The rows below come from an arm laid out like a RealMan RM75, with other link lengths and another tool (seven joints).
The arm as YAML. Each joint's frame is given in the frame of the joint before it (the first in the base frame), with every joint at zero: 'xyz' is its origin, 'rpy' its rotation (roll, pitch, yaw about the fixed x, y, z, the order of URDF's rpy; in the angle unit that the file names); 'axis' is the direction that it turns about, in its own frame. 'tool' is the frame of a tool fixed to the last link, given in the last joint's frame.
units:
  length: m
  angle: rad
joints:
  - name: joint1
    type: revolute
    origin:
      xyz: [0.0, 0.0, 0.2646]
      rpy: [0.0, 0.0, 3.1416]
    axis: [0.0, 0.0, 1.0]
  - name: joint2
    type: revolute
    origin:
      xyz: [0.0, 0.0, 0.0]
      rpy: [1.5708, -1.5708, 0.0]
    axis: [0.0, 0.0, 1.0]
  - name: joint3
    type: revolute
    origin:
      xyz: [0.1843, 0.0, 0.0]
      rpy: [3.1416, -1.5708, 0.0]
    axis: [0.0, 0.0, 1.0]
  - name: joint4
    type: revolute
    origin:
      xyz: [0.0, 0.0, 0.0]
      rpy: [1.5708, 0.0, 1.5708]
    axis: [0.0, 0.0, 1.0]
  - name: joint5
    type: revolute
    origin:
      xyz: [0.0, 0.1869, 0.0]
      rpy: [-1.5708, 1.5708, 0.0]
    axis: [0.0, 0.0, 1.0]
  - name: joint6
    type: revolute
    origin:
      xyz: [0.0, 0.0, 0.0]
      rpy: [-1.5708, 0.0, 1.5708]
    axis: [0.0, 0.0, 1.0]
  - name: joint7
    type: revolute
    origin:
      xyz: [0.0, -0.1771, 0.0]
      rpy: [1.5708, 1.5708, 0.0]
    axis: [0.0, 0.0, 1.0]
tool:
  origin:
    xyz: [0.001, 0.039, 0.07]
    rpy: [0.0, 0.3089, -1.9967]
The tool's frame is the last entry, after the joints.
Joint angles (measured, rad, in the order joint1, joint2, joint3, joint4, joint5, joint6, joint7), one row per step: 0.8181, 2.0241, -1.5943, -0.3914, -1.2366, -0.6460, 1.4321; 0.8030, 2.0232, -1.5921, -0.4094, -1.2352, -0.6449, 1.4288; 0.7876, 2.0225, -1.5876, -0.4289, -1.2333, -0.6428, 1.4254; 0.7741, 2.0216, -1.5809, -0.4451, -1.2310, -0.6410, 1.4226; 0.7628, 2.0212, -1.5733, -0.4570, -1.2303, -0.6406, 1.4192; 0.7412, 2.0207, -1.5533, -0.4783, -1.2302, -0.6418, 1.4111; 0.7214, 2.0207, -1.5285, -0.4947, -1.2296, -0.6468, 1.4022; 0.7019, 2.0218, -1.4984, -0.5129, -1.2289, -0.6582, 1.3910; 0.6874, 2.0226, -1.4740, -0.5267, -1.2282, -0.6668, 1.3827; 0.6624, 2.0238, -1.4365, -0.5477, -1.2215, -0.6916, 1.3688; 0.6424, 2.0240, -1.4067, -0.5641, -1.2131, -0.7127, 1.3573; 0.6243, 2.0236, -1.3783, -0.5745, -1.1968, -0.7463, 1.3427; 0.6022, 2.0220, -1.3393, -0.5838, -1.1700, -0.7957, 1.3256; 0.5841, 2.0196, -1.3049, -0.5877, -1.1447, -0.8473, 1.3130; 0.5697, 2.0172, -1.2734, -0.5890, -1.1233, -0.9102, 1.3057; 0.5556, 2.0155, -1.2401, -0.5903, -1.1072, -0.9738, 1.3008; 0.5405, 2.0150, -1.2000, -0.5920, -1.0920, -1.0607, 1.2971; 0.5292, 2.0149, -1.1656, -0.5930, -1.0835, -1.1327, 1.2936
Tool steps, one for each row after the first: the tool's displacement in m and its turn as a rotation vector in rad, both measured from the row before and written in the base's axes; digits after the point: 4 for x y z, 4 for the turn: -0.0001, 0.0008, 0.0020, 0.0088, 0.0056, 0.0017; -0.0006, 0.0014, 0.0026, 0.0116, 0.0074, 0.0012; -0.0003, 0.0017, 0.0029, 0.0121, 0.0083, -0.0014; 0.0002, 0.0012, 0.0024, 0.0098, 0.0065, -0.0017; 0.0007, 0.0026, 0.0054, 0.0206, 0.0138, -0.0043; 0.0011, 0.0024, 0.0056, 0.0201, 0.0165, -0.0067; -0.0008, 0.0025, 0.0061, 0.0204, 0.0214, -0.0020; -0.0005, 0.0023, 0.0053, 0.0174, 0.0166, -0.0021; -0.0018, 0.0018, 0.0080, 0.0223, 0.0334, -0.0001; -0.0013, 0.0017, 0.0073, 0.0198, 0.0276, 0.0003; -0.0030, 0.0001, 0.0066, 0.0137, 0.0349, 0.0062; -0.0045, 0.0000, 0.0099, 0.0196, 0.0526, 0.0078; -0.0047, -0.0010, 0.0091, 0.0149, 0.0506, 0.0103; -0.0074, -0.0030, 0.0079, 0.0061, 0.0529, 0.0214; -0.0071, -0.0035, 0.0084, 0.0069, 0.0504, 0.0232; -0.0111, -0.0063, 0.0100, 0.0044, 0.0620, 0.0403; -0.0088, -0.0057, 0.0088, 0.0056, 0.0466, 0.0365
